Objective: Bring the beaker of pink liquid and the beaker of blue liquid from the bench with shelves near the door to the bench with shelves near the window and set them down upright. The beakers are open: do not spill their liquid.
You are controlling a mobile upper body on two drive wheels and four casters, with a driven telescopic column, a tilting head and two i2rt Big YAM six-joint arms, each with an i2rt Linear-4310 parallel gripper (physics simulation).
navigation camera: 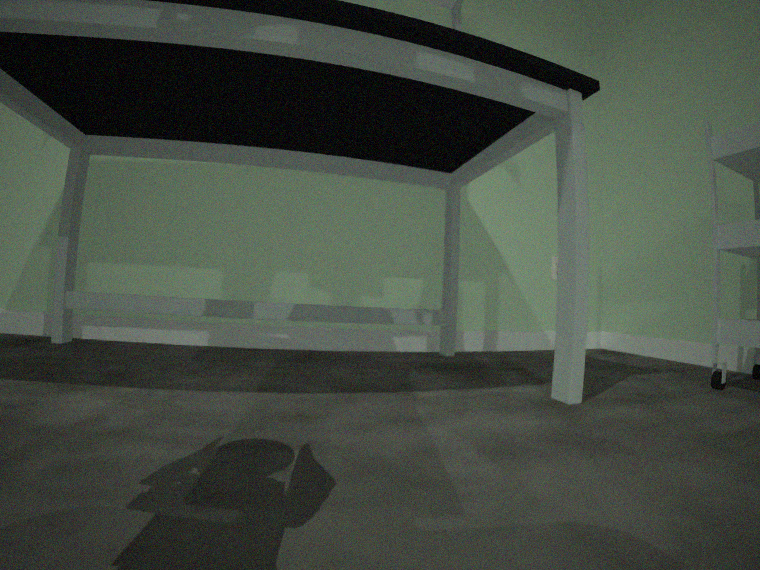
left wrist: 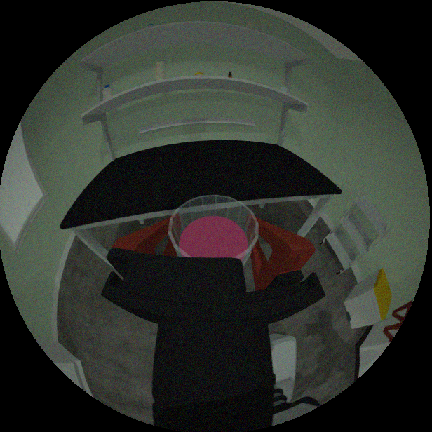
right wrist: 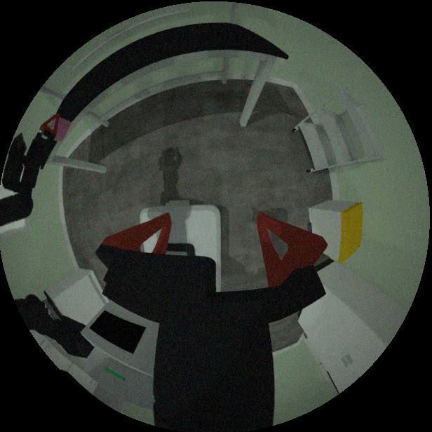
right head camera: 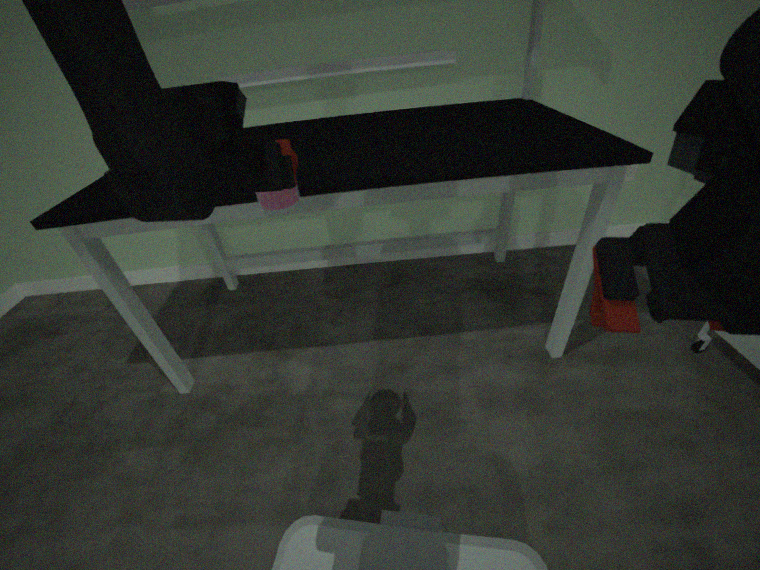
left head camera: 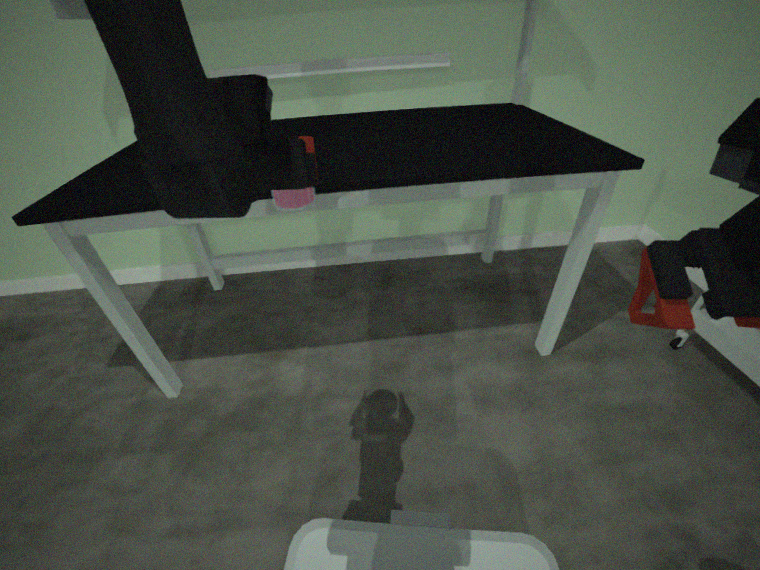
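The beaker of pink liquid (left head camera: 293,197) (right head camera: 278,198) (left wrist: 213,235) (right wrist: 63,128) is upright between the red fingers of my left gripper (left wrist: 213,218), which is shut on it. In the head views it shows in front of the front edge of the black-topped bench (left head camera: 429,147) (right head camera: 429,144) (left wrist: 200,170) (right wrist: 165,47) (navigation camera: 570,245). Whether it is over the bench top is hard to tell. My right gripper (right wrist: 213,217) is open and empty, at the right of the head views, to the right of the bench. The beaker of blue liquid does not show.
Two shelves (left wrist: 200,87) with small bottles hang above the bench. A white wheeled cart (left wrist: 336,245) (right wrist: 317,145) (navigation camera: 715,245) stands to the right of the bench. A white box with a yellow side (left wrist: 383,295) (right wrist: 351,232) is at the right. My white base (left head camera: 509,546) (right head camera: 491,552) shows below.
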